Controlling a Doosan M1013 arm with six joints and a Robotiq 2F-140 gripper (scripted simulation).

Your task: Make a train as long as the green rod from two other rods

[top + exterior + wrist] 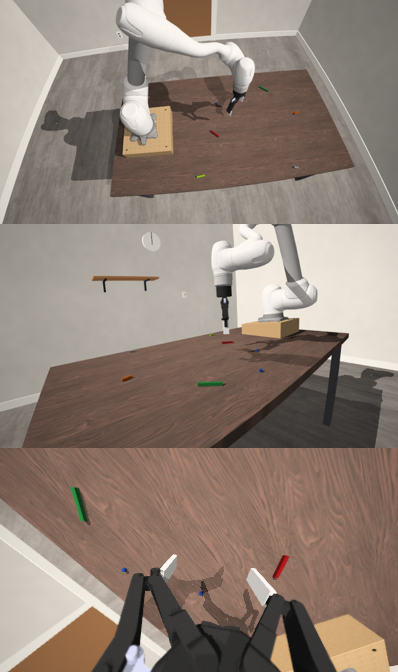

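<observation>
Now: hand 170 mm past the red rod, 130 mm to the left of it and 120 mm above it. Round my hand: orange rod: 500 mm ahead, 120 mm below, 80 mm to the right; lime rod: 400 mm to the right, 310 mm behind, 120 mm below; green rod: 320 mm ahead, 190 mm to the left, 120 mm below.
</observation>
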